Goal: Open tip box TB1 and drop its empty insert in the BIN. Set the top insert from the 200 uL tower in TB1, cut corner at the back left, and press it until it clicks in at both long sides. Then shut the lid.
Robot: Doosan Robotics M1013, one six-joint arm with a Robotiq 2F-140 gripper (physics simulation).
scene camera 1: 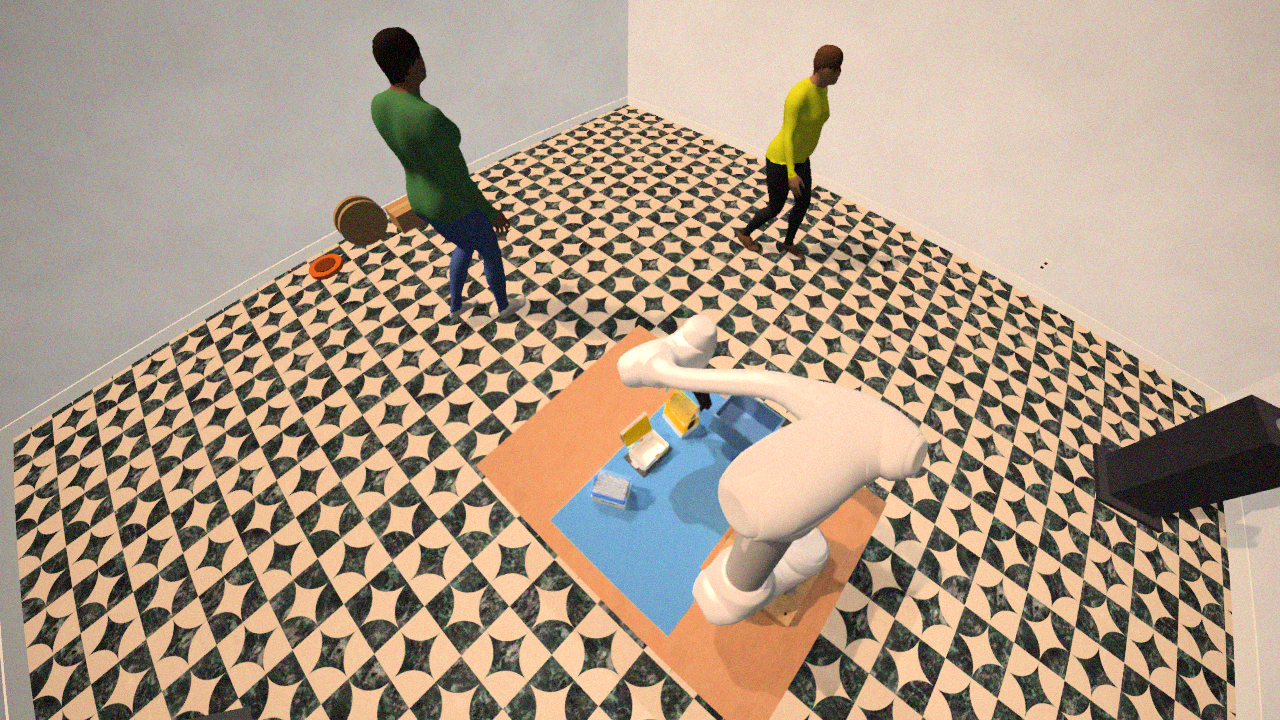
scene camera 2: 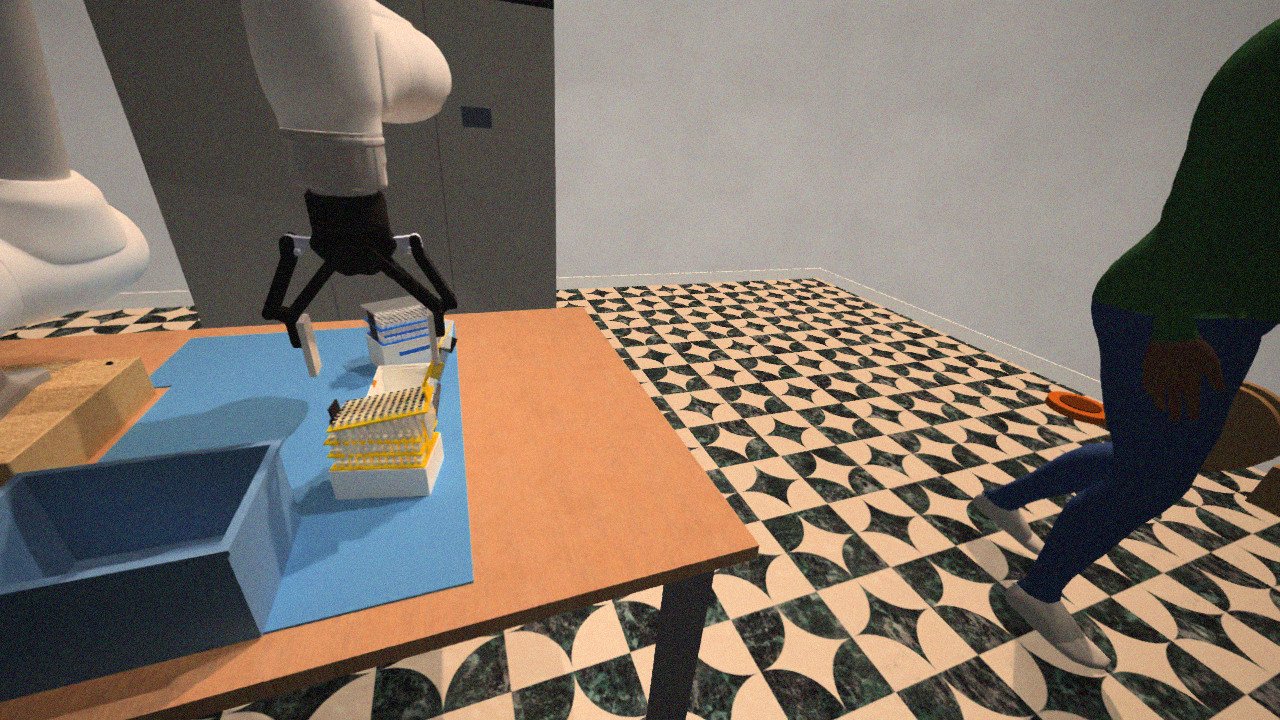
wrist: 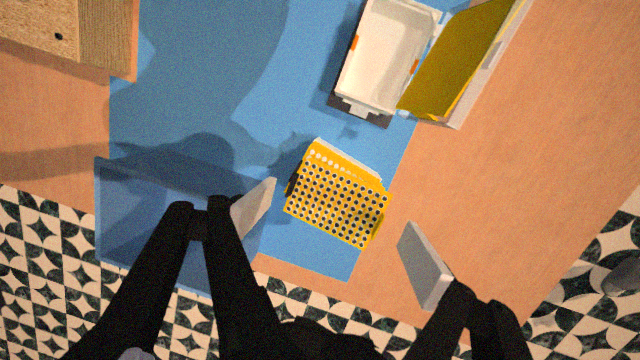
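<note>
TB1 (scene camera 1: 646, 452) (scene camera 2: 398, 379) (wrist: 385, 55) is a white box with orange marks on its long sides. Its yellow lid (scene camera 1: 636, 430) (wrist: 460, 60) stands open; no insert shows inside. The 200 uL tower (scene camera 1: 682, 413) (scene camera 2: 383, 452) (wrist: 336, 202) has yellow inserts stacked on a white base; its top insert lies slanted in scene camera 2. My gripper (scene camera 2: 374, 353) (wrist: 337, 212) is open and empty, its fingers above the tower and to either side of it in the wrist view. The blue BIN (scene camera 2: 134, 582) (wrist: 112, 215) stands beside the tower; much of its inside is hidden.
A blue-and-white tower (scene camera 1: 611, 490) (scene camera 2: 400, 338) stands beyond TB1. A wooden block (scene camera 2: 76, 425) (wrist: 40, 25) is by the arm's base. The blue mat (scene camera 1: 626, 564) lies on the table (scene camera 2: 554, 447). A person in green (scene camera 1: 425, 152) (scene camera 2: 1199, 214) and one in yellow (scene camera 1: 801, 120) are on the floor.
</note>
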